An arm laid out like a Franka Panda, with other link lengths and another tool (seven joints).
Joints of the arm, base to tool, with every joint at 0 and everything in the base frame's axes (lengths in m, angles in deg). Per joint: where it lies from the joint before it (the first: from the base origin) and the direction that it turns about. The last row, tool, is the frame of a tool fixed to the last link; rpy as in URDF.
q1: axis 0 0 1 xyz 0 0 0.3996
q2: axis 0 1 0 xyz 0 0 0
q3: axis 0 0 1 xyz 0 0 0.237
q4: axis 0 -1 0 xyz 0.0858 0 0
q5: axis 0 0 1 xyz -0.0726 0 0.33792
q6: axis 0 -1 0 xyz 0 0 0
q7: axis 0 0 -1 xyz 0.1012 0 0
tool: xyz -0.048 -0.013 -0.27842 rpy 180 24.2 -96.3
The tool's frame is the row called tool.
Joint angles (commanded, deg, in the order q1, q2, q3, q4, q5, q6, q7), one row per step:
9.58 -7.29 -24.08 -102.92 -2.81 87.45 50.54
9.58 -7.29 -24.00 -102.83 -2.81 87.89 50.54
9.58 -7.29 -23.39 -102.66 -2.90 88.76 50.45
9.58 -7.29 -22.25 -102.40 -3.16 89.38 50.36
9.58 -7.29 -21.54 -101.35 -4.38 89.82 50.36
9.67 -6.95 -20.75 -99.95 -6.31 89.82 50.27
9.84 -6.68 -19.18 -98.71 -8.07 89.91 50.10
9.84 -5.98 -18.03 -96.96 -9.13 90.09 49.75
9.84 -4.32 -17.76 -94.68 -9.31 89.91 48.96
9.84 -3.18 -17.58 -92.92 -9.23 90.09 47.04
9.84 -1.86 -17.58 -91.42 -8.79 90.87 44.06
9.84 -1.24 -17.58 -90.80 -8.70 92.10 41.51
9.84 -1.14 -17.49 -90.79 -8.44 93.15 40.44
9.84 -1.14 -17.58 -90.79 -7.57 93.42 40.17
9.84 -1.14 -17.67 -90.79 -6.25 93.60 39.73
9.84 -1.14 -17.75 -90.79 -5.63 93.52 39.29
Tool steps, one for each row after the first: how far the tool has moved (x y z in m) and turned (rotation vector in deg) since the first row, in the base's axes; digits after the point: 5 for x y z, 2 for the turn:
0.00261 -0.00009 0.00074 -0.14 -0.52 0.07
0.00827 0.00257 0.00234 -0.53 -1.52 0.77
0.01363 0.00857 0.00458 -1.10 -2.35 2.01
0.01975 0.00631 0.01147 -2.70 -3.55 2.80
0.02472 0.00209 0.01812 -4.99 -4.19 3.89
0.03098 0.00552 0.02497 -7.13 -4.96 5.88
0.03937 0.00762 0.03235 -8.68 -6.01 7.37
0.04749 0.00703 0.03553 -9.40 -6.36 8.35
0.05454 0.00653 0.03935 -9.68 -7.05 10.39
0.06309 0.00553 0.04053 -9.62 -7.88 13.38
0.07033 0.00331 0.04160 -9.84 -8.92 16.01
0.07524 0.00405 0.04217 -9.80 -9.86 17.24
0.07683 0.00710 0.04230 -9.02 -10.34 17.35
0.07822 0.01220 0.04231 -7.79 -10.86 17.58
0.07794 0.01419 0.04215 -7.15 -10.93 17.87

